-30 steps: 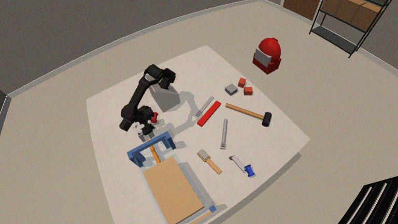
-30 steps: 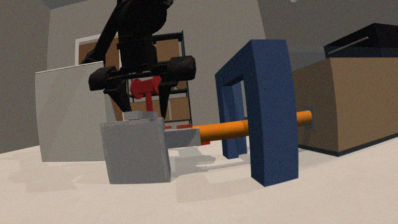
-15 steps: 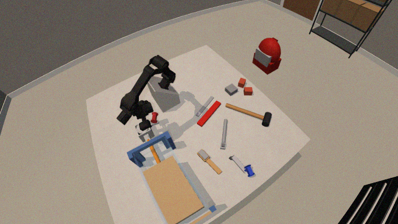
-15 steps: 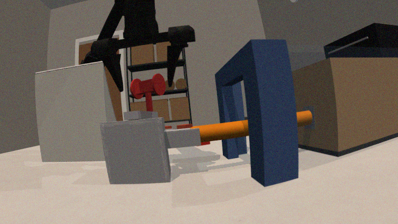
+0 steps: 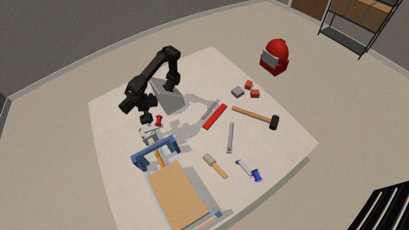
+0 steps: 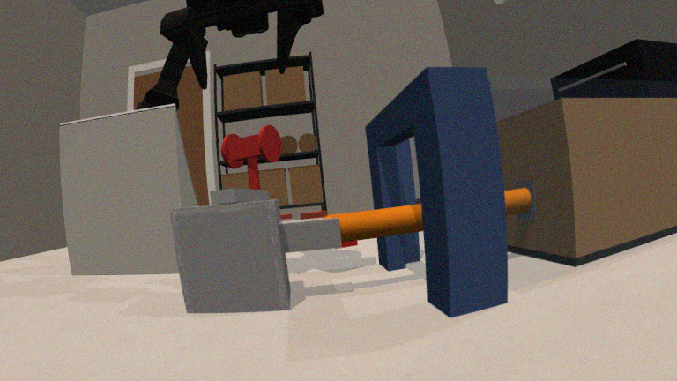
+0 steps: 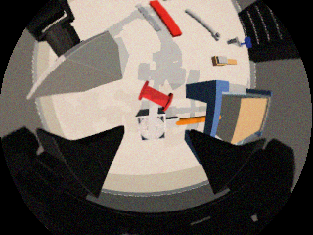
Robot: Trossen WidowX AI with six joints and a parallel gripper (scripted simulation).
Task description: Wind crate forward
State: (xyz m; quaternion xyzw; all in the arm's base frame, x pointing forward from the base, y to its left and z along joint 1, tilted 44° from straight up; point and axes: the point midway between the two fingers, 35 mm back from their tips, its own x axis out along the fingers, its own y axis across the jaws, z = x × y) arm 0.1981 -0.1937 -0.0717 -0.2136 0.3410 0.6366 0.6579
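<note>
My gripper tip is now 40 mm to the right of the red knob and 80 mm above it. Round my gripper tip: grey winch (30 mm behind, 70 mm to the right, 180 mm below); then blue steel frame (150 mm ahead, 60 mm to the right, 110 mm below); then red-knobbed crank (110 mm below).
</note>
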